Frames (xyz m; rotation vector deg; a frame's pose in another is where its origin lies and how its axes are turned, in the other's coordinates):
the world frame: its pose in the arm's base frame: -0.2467 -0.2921 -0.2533 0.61 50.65 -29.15
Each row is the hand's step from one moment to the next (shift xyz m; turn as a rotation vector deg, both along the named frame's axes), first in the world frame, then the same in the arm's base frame.
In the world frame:
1: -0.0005 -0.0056 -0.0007 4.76 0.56 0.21
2: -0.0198 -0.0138 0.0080 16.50 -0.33 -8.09
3: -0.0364 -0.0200 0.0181 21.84 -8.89 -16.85
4: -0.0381 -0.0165 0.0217 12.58 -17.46 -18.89
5: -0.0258 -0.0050 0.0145 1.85 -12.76 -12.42
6: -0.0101 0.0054 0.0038 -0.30 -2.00 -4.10
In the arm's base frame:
1: -0.0032 -0.0046 0.0010 2.89 -1.55 -3.50
2: -0.0104 -0.0056 0.0225 2.54 -5.49 -17.35
3: -0.0143 -0.0062 0.0425 -4.79 -13.40 -25.25
4: -0.0111 -0.0032 0.0454 -14.82 -16.62 -18.01
5: -0.0050 0.0033 0.0294 -13.65 -9.36 -6.83
6: -0.0002 0.0082 0.0089 -4.03 -0.76 -2.02

